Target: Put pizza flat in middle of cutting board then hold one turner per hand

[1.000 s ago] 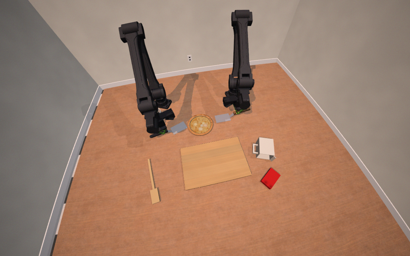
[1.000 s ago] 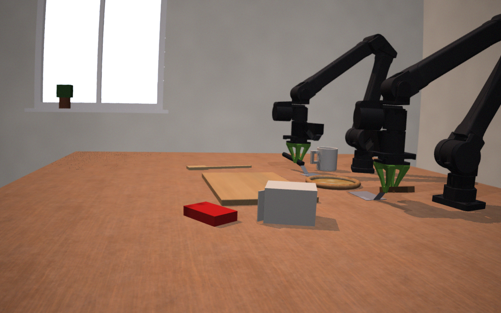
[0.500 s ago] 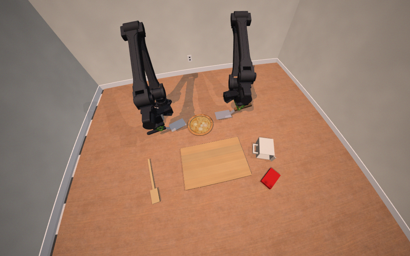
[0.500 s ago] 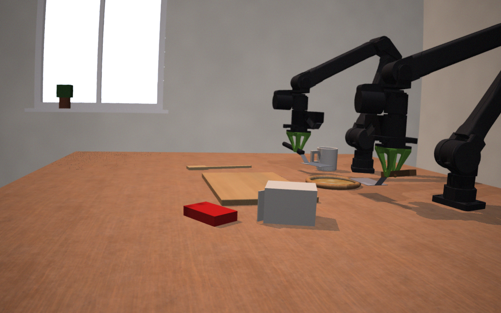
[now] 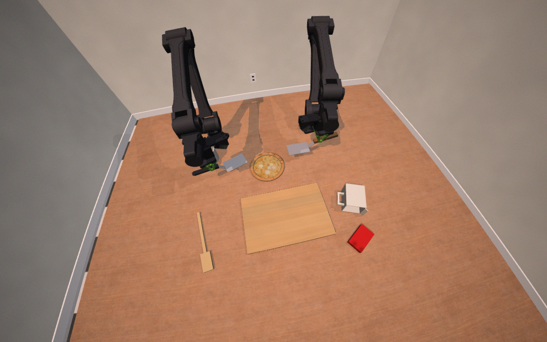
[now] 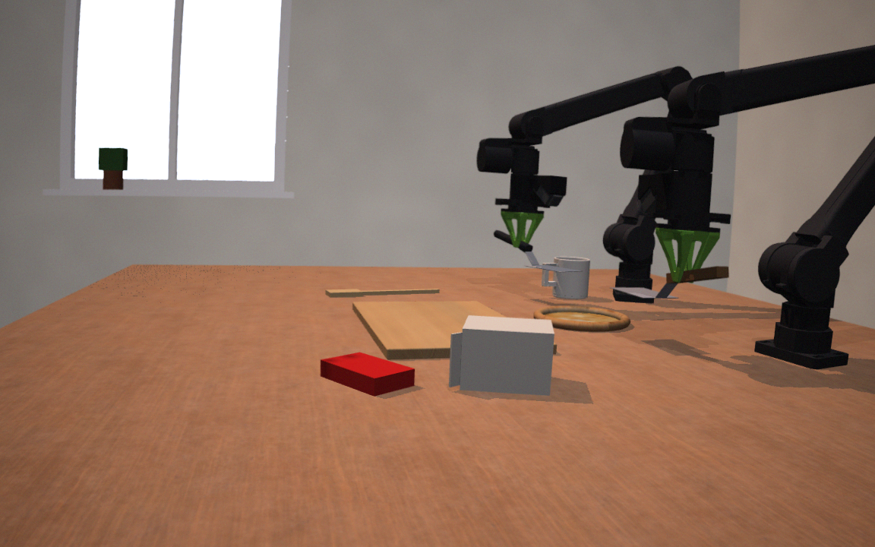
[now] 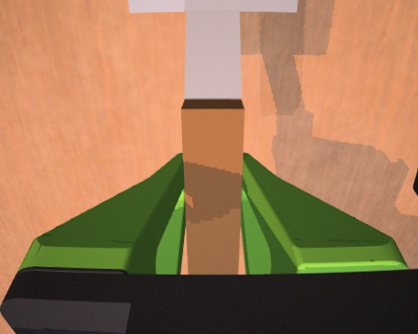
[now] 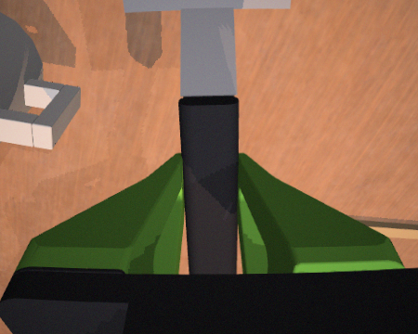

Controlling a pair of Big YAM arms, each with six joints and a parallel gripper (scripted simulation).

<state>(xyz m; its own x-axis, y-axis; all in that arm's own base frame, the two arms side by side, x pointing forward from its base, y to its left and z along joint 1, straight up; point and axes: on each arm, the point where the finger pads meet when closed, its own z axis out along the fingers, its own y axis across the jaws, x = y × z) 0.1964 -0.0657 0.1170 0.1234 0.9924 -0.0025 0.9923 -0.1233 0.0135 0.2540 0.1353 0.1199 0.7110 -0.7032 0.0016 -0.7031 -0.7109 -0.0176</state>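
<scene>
Now: right hand 40 mm past the pizza, 240 mm to the right of it and 110 mm above it. Also, from my right hand: black-handled turner: 10 mm to the left, 10 mm below; wooden spatula: 300 mm ahead, 60 mm to the right, 120 mm below; cutting board: 220 mm ahead, 290 mm to the left, 110 mm below.
</scene>
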